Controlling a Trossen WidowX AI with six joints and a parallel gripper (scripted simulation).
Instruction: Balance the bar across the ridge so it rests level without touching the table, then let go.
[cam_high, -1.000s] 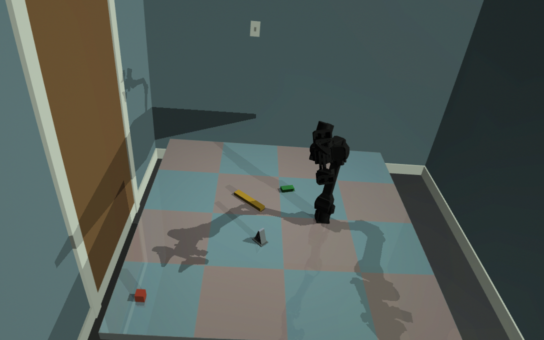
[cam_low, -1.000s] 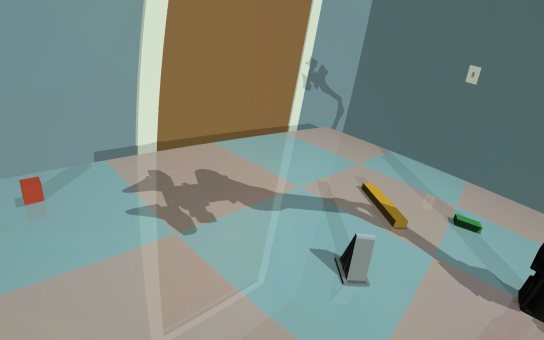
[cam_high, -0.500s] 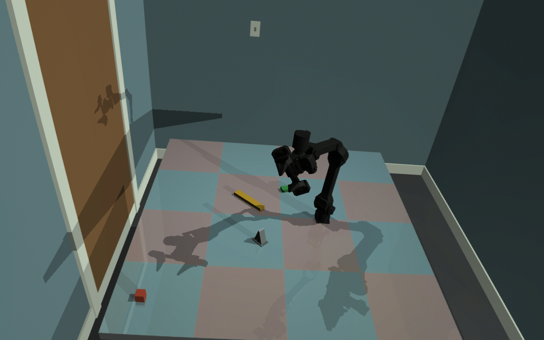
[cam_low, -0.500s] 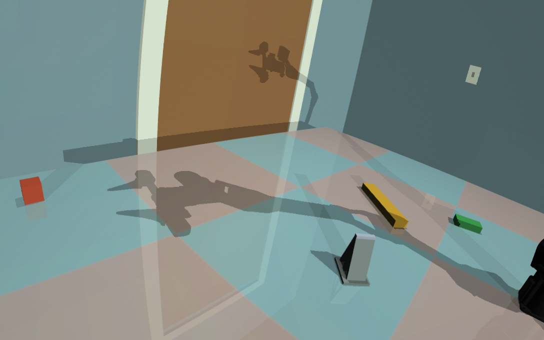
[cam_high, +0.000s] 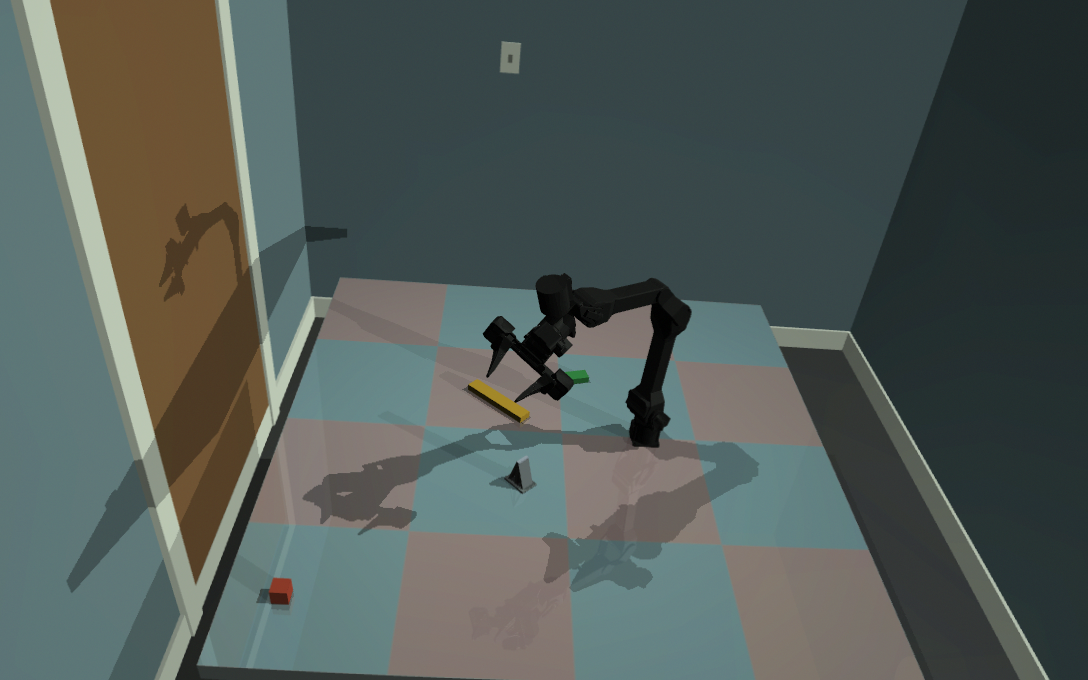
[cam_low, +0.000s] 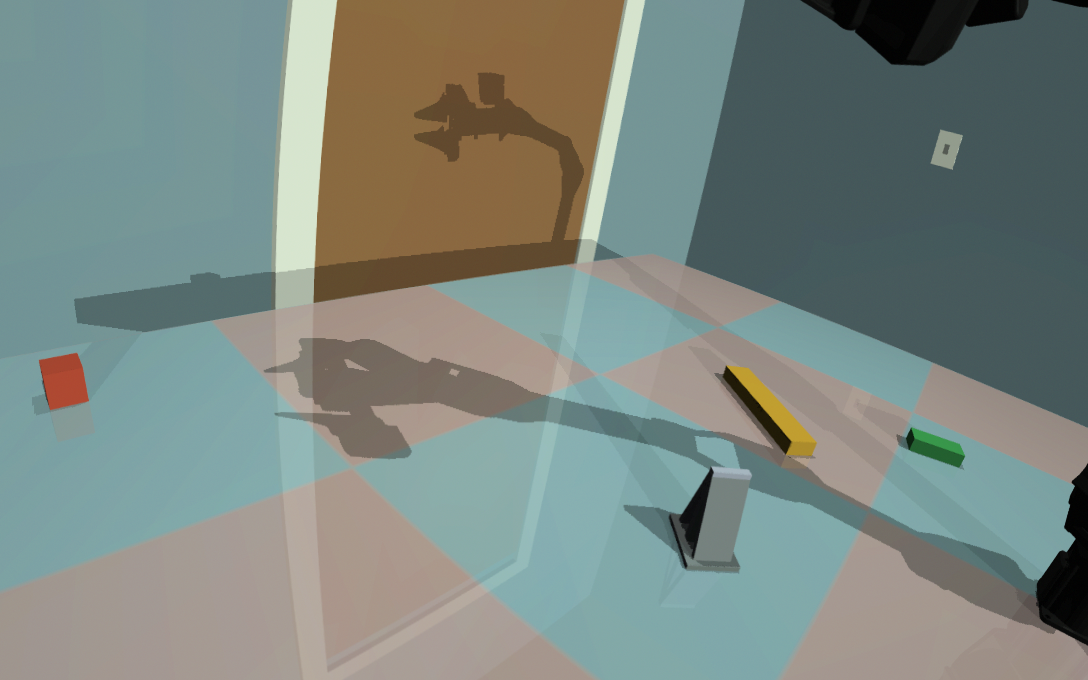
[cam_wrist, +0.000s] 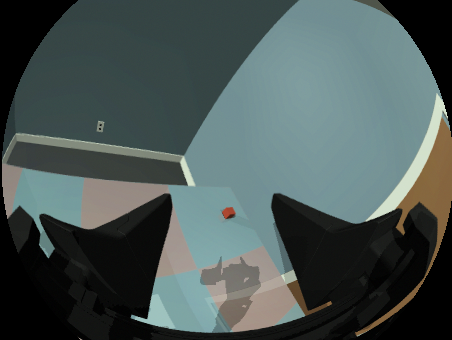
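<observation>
My gripper tip is 42 cm to the left of the yellow bar and 37 cm above it. From my gripper tip the other things lie so: red cube: 38 cm ahead, 36 cm below, 18 cm to the left; green block: 53 cm to the right, 37 cm below, 20 cm behind.
</observation>
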